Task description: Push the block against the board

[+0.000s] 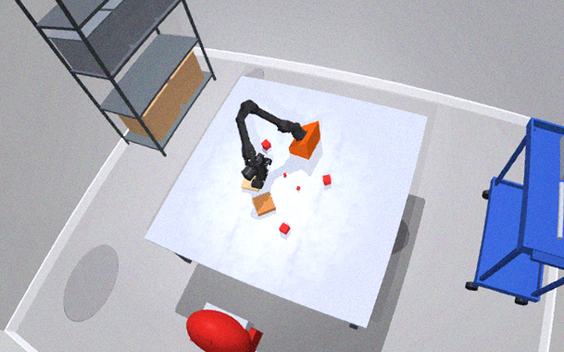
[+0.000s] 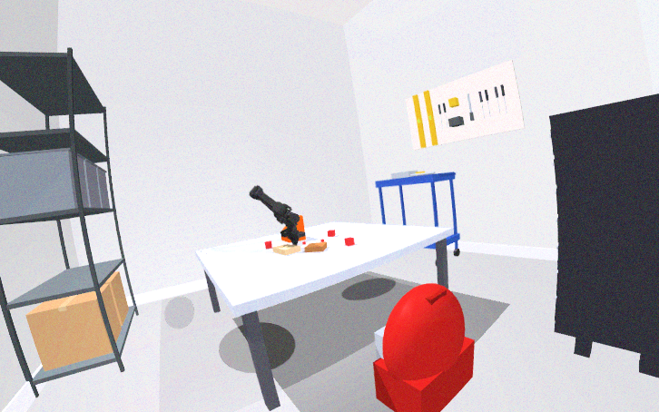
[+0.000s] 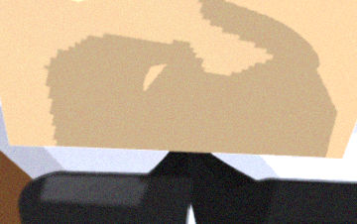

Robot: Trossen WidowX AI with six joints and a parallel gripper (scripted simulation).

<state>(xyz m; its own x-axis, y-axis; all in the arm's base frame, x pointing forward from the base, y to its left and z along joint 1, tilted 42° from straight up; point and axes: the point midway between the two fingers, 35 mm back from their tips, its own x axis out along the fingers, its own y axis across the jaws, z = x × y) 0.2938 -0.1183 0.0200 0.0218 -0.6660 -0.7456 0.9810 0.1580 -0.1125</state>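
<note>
The tan board is 1 cm ahead of my gripper tip, 6 cm to the right of it and 1 cm above it. The rest, counted from my gripper tip: square block (13 cm ahead, 8 cm to the left, 1 cm above).
</note>
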